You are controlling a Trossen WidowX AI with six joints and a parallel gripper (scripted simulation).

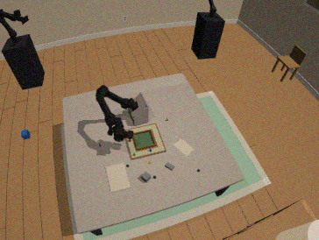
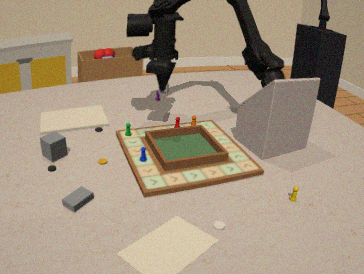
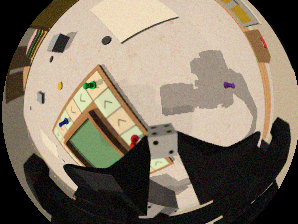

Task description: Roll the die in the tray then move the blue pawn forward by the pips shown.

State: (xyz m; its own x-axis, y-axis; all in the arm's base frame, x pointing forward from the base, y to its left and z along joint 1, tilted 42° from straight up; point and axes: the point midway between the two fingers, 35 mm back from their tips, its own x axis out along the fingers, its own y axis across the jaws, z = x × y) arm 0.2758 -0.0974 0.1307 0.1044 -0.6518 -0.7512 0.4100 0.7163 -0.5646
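My gripper tip is now 200 mm to the right of the blue pawn, 100 mm short of it and 80 mm above it. Also, from my gripper tip: red pawn: 80 mm below, 60 mm to the left, 30 mm behind; then orange pawn: 80 mm below, 70 mm behind, 60 mm to the left; then white die: right at my gripper tip.
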